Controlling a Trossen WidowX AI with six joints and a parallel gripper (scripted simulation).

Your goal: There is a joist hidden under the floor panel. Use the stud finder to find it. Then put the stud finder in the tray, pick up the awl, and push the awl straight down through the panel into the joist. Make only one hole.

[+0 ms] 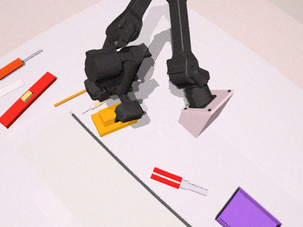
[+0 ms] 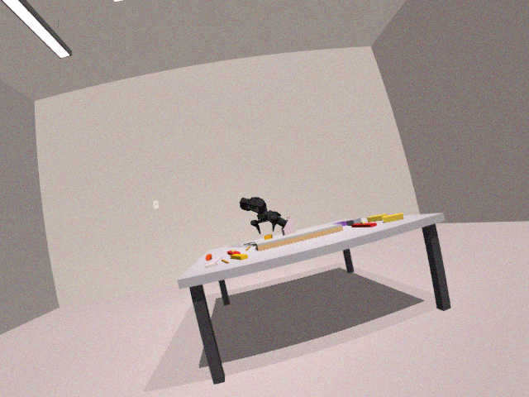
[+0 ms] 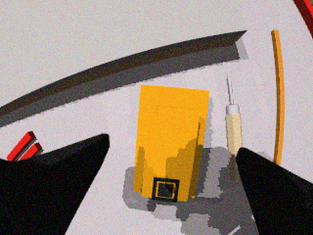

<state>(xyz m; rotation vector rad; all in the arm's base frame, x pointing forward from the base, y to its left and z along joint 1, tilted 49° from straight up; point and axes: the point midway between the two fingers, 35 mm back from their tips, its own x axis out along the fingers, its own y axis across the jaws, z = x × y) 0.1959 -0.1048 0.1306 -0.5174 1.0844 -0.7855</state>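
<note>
Right now my gripper tip is 30 mm past the yellow stud finder, 10 mm to the right of it and 30 mm above it. Round my gripper tip: awl: 70 mm to the right, 70 mm below; orange-handled screwdriver: 70 mm ahead, 390 mm to the right, 60 mm below; purple tray: 60 mm behind, 500 mm to the left, 60 mm below.
</note>
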